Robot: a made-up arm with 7 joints. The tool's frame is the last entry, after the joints. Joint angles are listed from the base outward.
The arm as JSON. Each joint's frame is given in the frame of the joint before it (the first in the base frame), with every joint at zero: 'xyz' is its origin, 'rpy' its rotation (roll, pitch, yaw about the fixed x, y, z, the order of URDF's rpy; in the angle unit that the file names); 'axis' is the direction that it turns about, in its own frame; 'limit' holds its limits. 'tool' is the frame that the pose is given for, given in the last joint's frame.
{
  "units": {
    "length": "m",
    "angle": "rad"
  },
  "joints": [
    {
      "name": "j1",
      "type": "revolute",
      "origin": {
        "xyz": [
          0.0,
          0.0,
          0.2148
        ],
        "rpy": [
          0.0,
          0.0,
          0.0
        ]
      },
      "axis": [
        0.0,
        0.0,
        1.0
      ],
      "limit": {
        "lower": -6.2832,
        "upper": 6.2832
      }
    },
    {
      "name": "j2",
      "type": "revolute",
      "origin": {
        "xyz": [
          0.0,
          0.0,
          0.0
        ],
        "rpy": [
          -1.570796,
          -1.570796,
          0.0
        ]
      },
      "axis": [
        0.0,
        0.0,
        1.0
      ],
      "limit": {
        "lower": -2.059,
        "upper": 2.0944
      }
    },
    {
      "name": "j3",
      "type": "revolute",
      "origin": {
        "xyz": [
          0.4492,
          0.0,
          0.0
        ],
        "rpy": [
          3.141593,
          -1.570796,
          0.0
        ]
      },
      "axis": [
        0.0,
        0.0,
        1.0
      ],
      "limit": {
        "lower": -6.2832,
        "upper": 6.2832
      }
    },
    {
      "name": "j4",
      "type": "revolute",
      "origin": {
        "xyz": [
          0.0,
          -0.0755,
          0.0
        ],
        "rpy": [
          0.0,
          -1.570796,
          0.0
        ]
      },
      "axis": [
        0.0,
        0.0,
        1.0
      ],
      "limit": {
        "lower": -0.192,
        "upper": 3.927
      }
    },
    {
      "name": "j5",
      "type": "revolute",
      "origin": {
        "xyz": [
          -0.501,
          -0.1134,
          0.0
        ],
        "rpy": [
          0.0,
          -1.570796,
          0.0
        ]
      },
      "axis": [
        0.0,
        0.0,
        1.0
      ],
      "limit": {
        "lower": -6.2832,
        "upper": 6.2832
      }
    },
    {
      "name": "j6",
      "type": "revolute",
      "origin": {
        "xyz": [
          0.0,
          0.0,
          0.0
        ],
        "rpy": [
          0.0,
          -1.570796,
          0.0
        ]
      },
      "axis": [
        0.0,
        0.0,
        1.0
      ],
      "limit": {
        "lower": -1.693,
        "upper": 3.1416
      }
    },
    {
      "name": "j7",
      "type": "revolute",
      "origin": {
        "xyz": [
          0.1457,
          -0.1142,
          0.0
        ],
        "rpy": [
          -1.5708,
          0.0,
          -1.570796
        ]
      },
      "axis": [
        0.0,
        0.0,
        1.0
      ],
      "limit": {
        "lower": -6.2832,
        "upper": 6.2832
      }
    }
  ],
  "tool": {
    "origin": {
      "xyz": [
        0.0,
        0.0,
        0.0
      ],
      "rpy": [
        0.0,
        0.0,
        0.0
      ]
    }
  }
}
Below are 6 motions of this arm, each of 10 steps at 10 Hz.
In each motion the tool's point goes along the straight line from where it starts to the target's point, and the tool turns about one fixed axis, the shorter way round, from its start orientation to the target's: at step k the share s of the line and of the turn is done. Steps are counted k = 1, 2, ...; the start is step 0. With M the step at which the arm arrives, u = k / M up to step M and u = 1 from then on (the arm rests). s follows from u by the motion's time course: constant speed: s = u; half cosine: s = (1 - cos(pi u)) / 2; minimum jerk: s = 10 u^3 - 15 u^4 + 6 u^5.
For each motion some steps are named. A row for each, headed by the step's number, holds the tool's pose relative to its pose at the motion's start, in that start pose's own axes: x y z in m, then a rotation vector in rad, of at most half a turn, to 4 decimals.
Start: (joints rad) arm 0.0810 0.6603 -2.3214 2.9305 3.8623 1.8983 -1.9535
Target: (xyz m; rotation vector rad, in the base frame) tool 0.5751 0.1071 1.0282 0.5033 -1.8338 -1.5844
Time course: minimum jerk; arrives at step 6
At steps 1, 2, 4, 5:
1: 0.0005 -0.0021 -0.0015 0.0002 0.0226 0.0003
2: 0.0031 -0.0124 -0.0088 0.0013 0.1336 0.0016
4: 0.0115 -0.0468 -0.0331 0.0050 0.5030 0.0060
5: 0.0141 -0.0572 -0.0404 0.0061 0.6140 0.0073

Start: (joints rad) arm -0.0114 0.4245 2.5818 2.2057 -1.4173 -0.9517 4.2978
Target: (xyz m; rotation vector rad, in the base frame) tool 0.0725 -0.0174 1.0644 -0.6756 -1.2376 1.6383
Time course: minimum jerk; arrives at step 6
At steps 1, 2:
1: -0.0035 0.0032 -0.0035 -0.0152 0.0105 -0.0219
2: -0.0206 0.0188 -0.0208 -0.0898 0.0619 -0.1293

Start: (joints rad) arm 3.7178 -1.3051 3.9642 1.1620 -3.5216 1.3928 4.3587
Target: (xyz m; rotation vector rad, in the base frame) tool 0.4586 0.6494 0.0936 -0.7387 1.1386 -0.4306
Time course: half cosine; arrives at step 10
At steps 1, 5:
1: 0.0062 -0.0086 0.0004 0.0143 0.0181 0.0042
5: 0.1258 -0.1761 0.0074 0.2916 0.3688 0.0867

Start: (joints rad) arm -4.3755 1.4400 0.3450 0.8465 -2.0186 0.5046 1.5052
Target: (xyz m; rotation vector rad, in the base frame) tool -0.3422 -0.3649 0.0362 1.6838 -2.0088 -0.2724
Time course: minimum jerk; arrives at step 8
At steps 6, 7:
6: -0.2342 -0.3967 -0.2709 -0.4133 0.6768 -1.6664
7: -0.2571 -0.4354 -0.2974 -0.4536 0.7428 -1.8290

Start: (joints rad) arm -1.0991 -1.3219 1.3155 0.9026 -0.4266 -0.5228 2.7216
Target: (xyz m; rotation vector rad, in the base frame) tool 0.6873 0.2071 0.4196 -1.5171 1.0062 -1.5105
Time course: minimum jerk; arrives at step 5
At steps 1, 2, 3, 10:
1: 0.0205 0.0095 0.0055 -0.0084 0.0154 0.0052
2: 0.1123 0.0522 0.0299 -0.0460 0.0842 0.0286
3: 0.2415 0.1122 0.0643 -0.0989 0.1810 0.0615
10: 0.3539 0.1643 0.0942 -0.1448 0.2651 0.0901

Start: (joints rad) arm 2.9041 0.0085 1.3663 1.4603 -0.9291 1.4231 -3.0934
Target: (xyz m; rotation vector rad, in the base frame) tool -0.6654 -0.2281 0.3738 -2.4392 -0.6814 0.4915
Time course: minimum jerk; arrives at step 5
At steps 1, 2, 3, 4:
1: 0.0150 -0.0019 0.0262 -0.0109 0.0177 0.0319
2: 0.0824 -0.0102 0.1435 -0.0595 0.0969 0.1747
3: 0.1772 -0.0219 0.3085 -0.1280 0.2084 0.3757
4: 0.2445 -0.0303 0.4258 -0.1767 0.2877 0.5186

